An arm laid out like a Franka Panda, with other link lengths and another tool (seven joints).
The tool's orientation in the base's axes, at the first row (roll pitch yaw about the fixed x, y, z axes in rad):
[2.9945, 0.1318, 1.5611]
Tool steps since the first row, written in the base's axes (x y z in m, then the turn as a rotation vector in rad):
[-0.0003, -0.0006, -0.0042, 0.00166, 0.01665, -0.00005]
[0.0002, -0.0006, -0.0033, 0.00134, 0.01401, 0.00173]
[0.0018, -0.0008, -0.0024, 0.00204, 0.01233, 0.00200]
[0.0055, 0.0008, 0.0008, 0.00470, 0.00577, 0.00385]
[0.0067, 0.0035, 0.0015, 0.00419, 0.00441, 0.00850]
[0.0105, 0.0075, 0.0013, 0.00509, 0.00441, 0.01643]
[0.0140, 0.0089, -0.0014, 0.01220, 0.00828, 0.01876]
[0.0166, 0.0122, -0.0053, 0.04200, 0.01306, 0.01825]
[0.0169, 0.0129, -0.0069, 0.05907, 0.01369, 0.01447]
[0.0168, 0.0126, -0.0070, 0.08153, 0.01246, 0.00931]
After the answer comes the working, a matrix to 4 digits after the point.
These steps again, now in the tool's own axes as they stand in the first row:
[0.0000, -0.0009, 0.0042, 0.01653, 0.00180, -0.00190]
[-0.0002, -0.0003, 0.0033, 0.01367, 0.00171, -0.00334]
[-0.0005, 0.0014, 0.0027, 0.01198, 0.00243, -0.00329]
[0.0007, 0.0056, -0.0001, 0.00526, 0.00527, -0.00385]
[0.0033, 0.0069, -0.0010, 0.00329, 0.00542, -0.00831]
[0.0074, 0.0106, -0.0007, 0.00226, 0.00747, -0.01595]
[0.0091, 0.0137, 0.0022, 0.00586, 0.01488, -0.01771]
[0.0129, 0.0158, 0.0060, 0.01095, 0.04433, -0.01351]
[0.0139, 0.0158, 0.0075, 0.01224, 0.06068, -0.00741]
[0.0136, 0.0157, 0.0076, 0.01191, 0.08213, 0.00108]

The tool's axes in the first row as the columns of a matrix, in the base's axes (rounded; the answer above uses it unrounded):
[0.0096, 0.9893, 0.1453]
[0.9913, 0.0097, -0.1314]
[-0.1314, 0.1453, -0.9806]

